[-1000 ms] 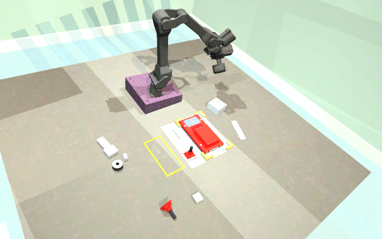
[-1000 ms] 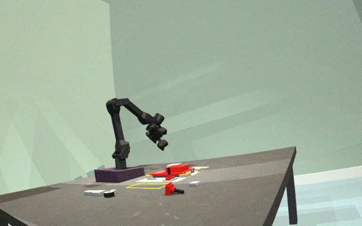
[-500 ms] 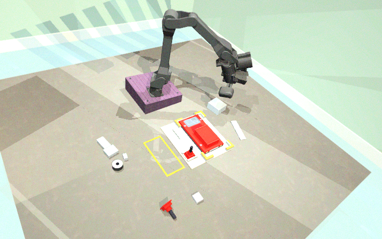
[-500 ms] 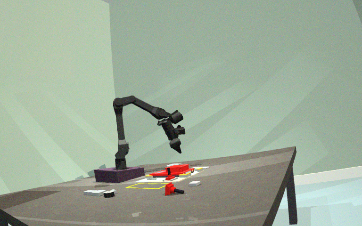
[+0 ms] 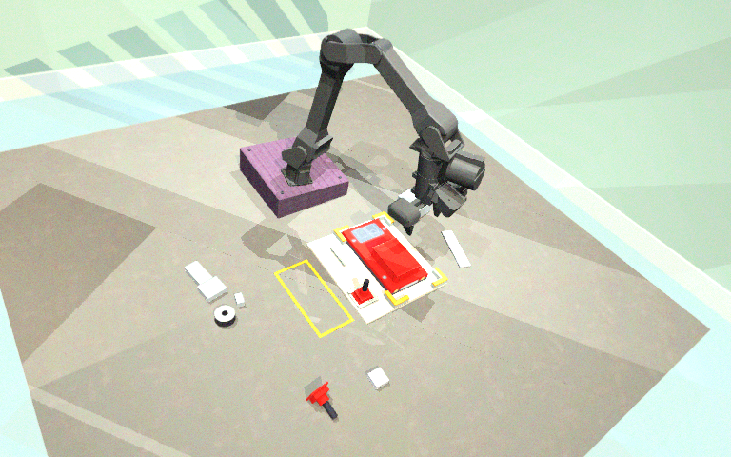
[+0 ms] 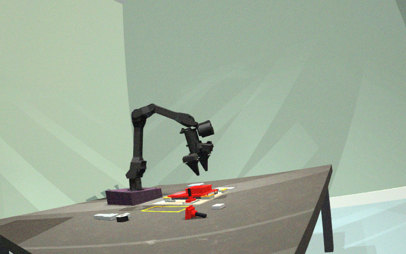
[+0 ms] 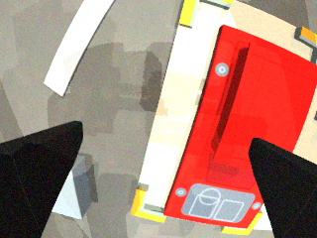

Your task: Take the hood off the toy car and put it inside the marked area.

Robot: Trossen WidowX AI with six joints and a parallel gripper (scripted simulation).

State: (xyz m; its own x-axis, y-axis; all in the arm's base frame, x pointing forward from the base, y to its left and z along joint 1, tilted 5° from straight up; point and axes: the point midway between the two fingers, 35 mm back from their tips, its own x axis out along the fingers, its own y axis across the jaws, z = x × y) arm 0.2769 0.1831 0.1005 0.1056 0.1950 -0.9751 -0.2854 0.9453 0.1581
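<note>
My gripper tip is now 30 mm short of the red hood, 70 mm to the left of it and 60 mm above it. From my gripper tip the other things lie so: white strip (20 mm ahead, 120 mm to the left, 100 mm below); white-grey block (30 mm ahead, 70 mm to the right, 80 mm below).
</note>
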